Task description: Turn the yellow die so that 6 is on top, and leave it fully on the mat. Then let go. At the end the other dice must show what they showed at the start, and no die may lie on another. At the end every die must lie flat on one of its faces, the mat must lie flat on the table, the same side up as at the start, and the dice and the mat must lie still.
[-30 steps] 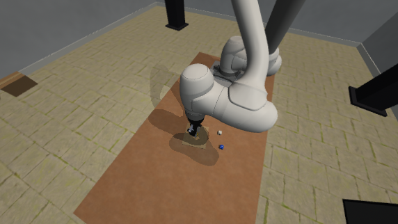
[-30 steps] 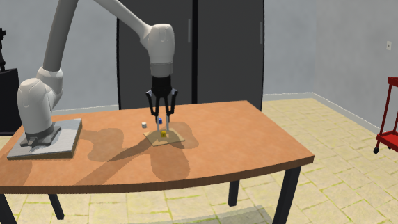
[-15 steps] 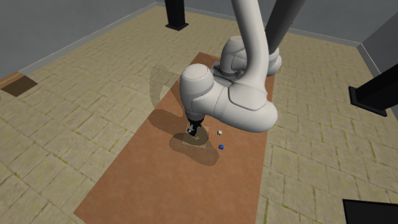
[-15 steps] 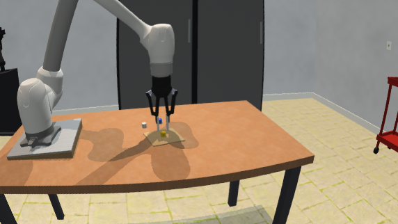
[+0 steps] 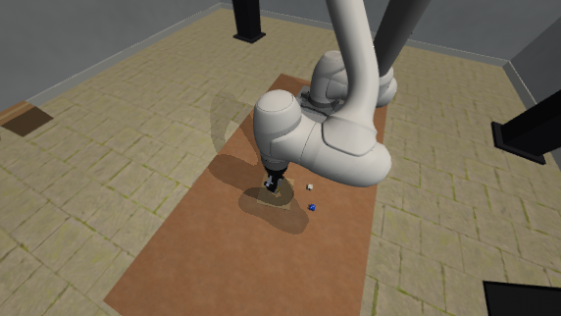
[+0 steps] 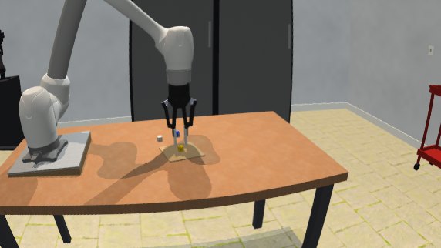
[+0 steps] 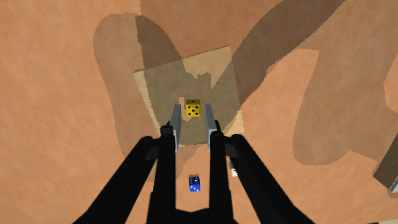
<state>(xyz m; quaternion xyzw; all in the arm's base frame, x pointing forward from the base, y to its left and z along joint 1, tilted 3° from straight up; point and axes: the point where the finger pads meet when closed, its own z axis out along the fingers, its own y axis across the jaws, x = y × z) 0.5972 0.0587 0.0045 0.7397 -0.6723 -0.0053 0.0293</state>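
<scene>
My gripper is now 5 cm above the yellow die. From my hand the other things lie so: tan mat: 6 cm below; blue die: 2 cm behind, 16 cm to the left, 5 cm below; white die: 9 cm behind, 12 cm to the left, 5 cm below.
</scene>
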